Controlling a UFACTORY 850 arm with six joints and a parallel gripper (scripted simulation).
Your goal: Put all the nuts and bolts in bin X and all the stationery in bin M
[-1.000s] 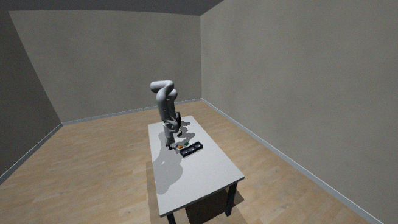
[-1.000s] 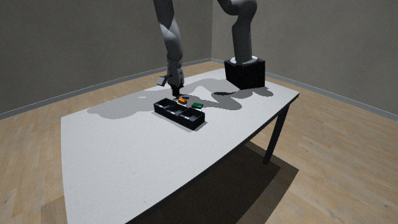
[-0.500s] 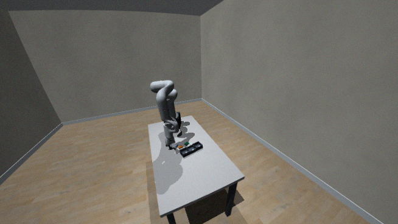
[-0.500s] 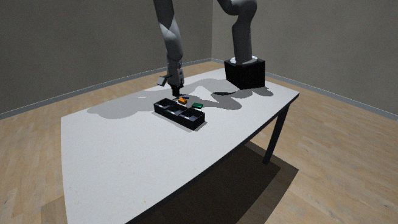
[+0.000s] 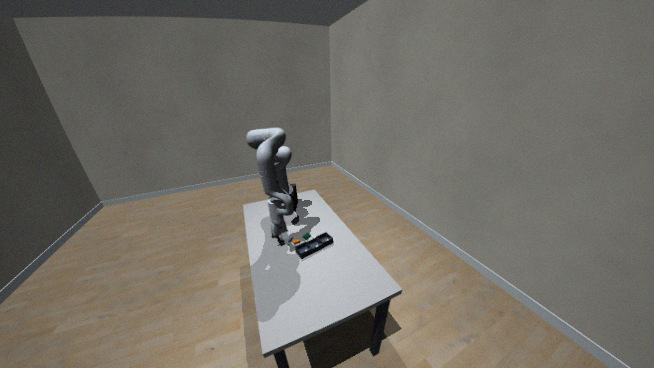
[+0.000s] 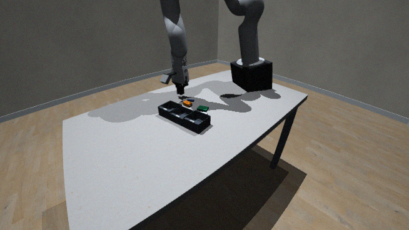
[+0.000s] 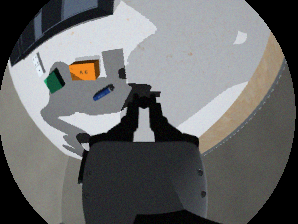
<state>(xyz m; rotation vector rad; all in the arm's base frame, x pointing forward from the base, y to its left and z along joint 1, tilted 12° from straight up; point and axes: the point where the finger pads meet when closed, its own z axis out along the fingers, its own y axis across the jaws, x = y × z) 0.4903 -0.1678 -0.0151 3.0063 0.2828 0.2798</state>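
The green block is 10 mm ahead of my hand, 190 mm to the left of it and 40 mm below it. Also, from my hand: blue piece: 10 mm behind, 70 mm to the left, 40 mm below; dark piece: 20 mm below; orange block: 30 mm ahead, 110 mm to the left, 40 mm below.
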